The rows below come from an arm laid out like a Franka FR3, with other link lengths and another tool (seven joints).
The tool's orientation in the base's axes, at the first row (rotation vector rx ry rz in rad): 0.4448 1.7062 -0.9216
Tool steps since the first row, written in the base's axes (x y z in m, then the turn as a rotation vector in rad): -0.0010 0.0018 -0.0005 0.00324 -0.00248 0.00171; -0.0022 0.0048 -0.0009 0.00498 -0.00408 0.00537; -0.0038 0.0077 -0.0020 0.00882 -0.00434 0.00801; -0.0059 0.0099 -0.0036 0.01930 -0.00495 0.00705; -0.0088 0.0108 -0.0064 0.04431 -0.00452 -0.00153; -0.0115 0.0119 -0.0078 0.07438 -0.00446 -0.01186; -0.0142 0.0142 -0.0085 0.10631 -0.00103 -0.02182; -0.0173 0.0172 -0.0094 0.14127 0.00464 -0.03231; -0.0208 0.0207 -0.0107 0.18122 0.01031 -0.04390; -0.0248 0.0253 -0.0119 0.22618 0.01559 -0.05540; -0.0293 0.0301 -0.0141 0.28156 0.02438 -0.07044
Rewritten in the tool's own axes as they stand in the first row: 0.0005 0.0006 -0.0020 -0.00230 0.00008 0.00378; 0.0008 0.0018 -0.0050 -0.00604 -0.00101 0.00573; 0.0020 0.0029 -0.0081 -0.00974 0.00055 0.00810; 0.0038 0.0034 -0.0109 -0.01228 0.00777 0.01535; 0.0072 0.0030 -0.0132 -0.01279 0.02841 0.03187; 0.0093 0.0023 -0.0156 -0.01331 0.05294 0.05209; 0.0105 0.0021 -0.0190 -0.01532 0.08075 0.07088; 0.0119 0.0021 -0.0232 -0.01820 0.11225 0.08995; 0.0138 0.0024 -0.0279 -0.02174 0.14760 0.11232; 0.0155 0.0029 -0.0339 -0.02699 0.18615 0.13817; 0.0183 0.0036 -0.0402 -0.03299 0.23537 0.16836
